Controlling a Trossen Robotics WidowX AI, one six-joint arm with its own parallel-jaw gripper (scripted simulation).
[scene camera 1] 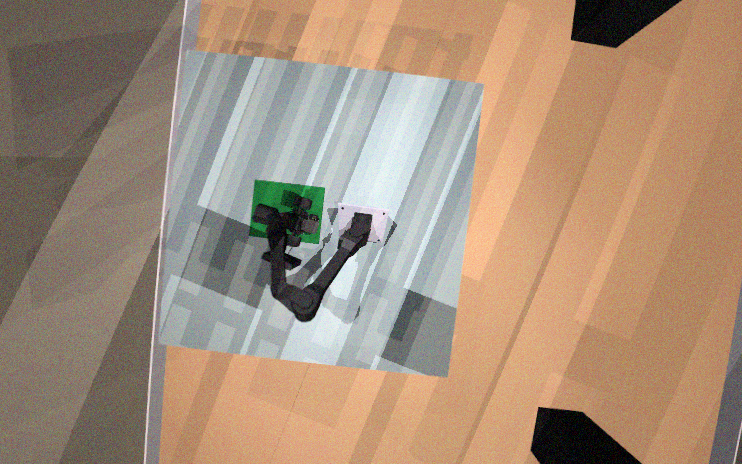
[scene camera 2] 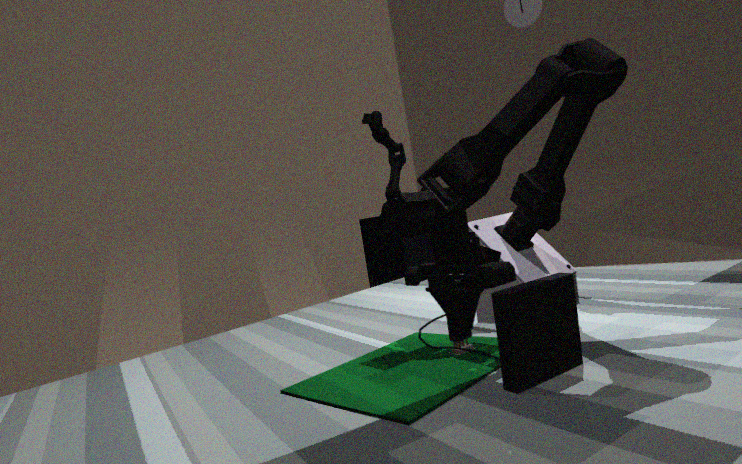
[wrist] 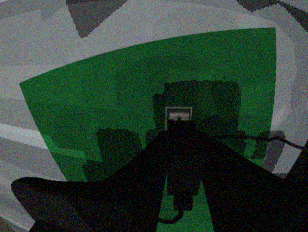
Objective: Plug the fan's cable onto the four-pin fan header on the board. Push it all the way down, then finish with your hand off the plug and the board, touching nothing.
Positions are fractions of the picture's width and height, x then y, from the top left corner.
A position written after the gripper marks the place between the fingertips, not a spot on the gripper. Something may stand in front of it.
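Scene camera 2 shows the gripper (scene camera 2: 0.62, 0.71). In scene camera 1 the gripper (scene camera 1: 0.41, 0.48) appears together with a green board (scene camera 1: 0.38, 0.42). The wrist view takes in the gripper (wrist: 0.59, 0.59), a fan plug (wrist: 0.60, 0.70) and the green board (wrist: 0.31, 0.50).
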